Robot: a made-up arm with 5 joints.
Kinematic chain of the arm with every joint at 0, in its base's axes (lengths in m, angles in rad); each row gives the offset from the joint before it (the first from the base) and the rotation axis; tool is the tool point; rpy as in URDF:
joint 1: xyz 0 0 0.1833 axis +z
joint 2: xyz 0 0 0 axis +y
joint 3: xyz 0.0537 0 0.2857 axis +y
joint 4: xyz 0.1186 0 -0.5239 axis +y
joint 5: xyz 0.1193 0 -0.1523 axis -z
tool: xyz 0 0 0 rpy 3.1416 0 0
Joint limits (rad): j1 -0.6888..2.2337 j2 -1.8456..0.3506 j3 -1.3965..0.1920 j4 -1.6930..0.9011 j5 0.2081..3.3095
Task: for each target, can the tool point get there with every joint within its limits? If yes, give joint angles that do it. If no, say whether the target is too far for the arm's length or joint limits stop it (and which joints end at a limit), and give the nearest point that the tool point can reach.
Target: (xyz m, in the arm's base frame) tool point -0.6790 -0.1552 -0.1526
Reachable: no: joint limits stop it (at a limit: joint 2, joint 3, joint 4) | nearest point -0.1524 -0.0348 -0.2144 | short by 0.544 m
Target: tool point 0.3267 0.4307 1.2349
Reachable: no: too far | nearest point 0.2379 0.3136 0.9490 | short by 0.321 m
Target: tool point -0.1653 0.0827 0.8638
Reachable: yes | joints -0.4639 -1.6677 -0.8458 -0.5508 0.8584
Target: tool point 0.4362 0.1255 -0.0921
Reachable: yes | joints 0.2802 -0.1869 -0.3355 0.7031 0.5738
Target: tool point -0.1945 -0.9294 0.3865
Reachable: no: joint limits stop it (at a limit: joint 2, joint 3) | nearest point -0.1286 -0.6147 0.5707 | short by 0.371 m
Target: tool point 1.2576 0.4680 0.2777
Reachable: no: too far | nearest point 0.8011 0.2981 0.2745 | short by 0.487 m
